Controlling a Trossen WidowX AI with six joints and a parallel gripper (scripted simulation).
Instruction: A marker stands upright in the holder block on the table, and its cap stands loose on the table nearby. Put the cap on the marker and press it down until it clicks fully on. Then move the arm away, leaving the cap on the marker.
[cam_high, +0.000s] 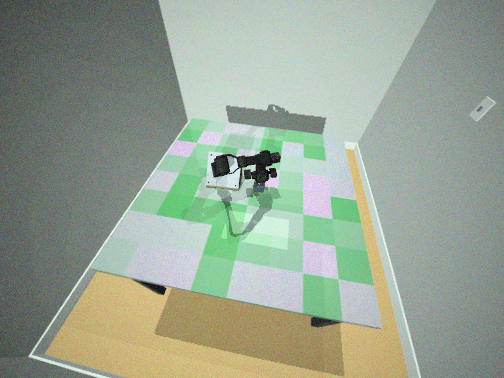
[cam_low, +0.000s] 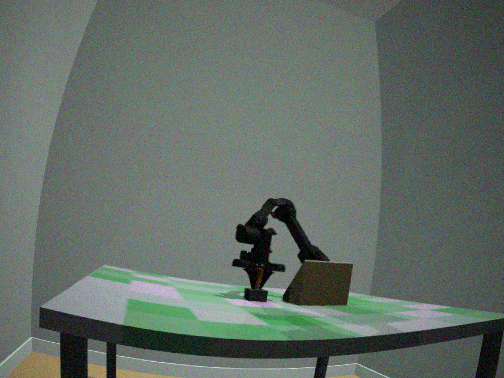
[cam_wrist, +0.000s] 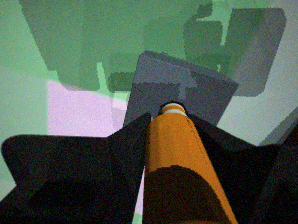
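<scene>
The holder block lies 20 mm below my gripper tip. The rest, counted from my gripper tip: orange cap: 50 mm above.
</scene>
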